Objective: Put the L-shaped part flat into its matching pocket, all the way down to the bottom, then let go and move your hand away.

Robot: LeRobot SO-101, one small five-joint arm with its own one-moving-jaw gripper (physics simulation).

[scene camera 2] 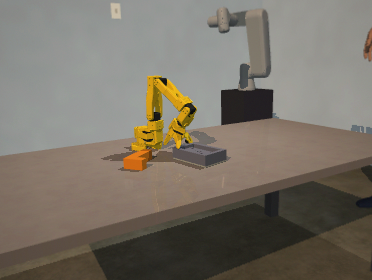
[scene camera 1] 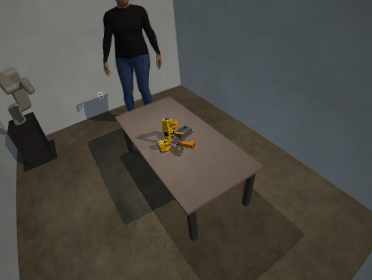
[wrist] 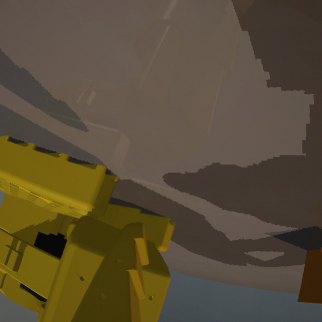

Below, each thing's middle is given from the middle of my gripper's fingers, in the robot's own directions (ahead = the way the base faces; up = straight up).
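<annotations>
That grey pocket block (scene camera 2: 197, 154) is 40 mm below my hand, 30 mm to the left of it and 80 mm ahead of it.
</annotations>
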